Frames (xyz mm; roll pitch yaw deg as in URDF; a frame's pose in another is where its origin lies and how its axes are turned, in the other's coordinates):
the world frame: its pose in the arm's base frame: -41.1 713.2 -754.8 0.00 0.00 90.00
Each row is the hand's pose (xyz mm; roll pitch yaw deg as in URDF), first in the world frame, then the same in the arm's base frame.
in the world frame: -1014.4 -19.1 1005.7 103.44 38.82 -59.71
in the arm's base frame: -22.0 -301.2 250.9 103.44 38.82 30.29
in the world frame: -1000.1 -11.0 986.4 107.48 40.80 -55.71
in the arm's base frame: -30.1 -286.9 231.6 107.48 40.80 34.29
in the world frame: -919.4 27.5 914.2 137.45 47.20 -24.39
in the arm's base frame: -68.6 -206.2 159.4 137.45 47.20 65.61
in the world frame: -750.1 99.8 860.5 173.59 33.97 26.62
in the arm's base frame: -140.9 -36.9 105.7 173.59 33.97 116.62
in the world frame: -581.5 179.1 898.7 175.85 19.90 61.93
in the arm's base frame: -220.2 131.7 143.9 175.85 19.90 151.93
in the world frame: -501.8 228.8 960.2 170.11 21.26 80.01
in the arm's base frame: -269.9 211.4 205.4 170.11 21.26 170.01
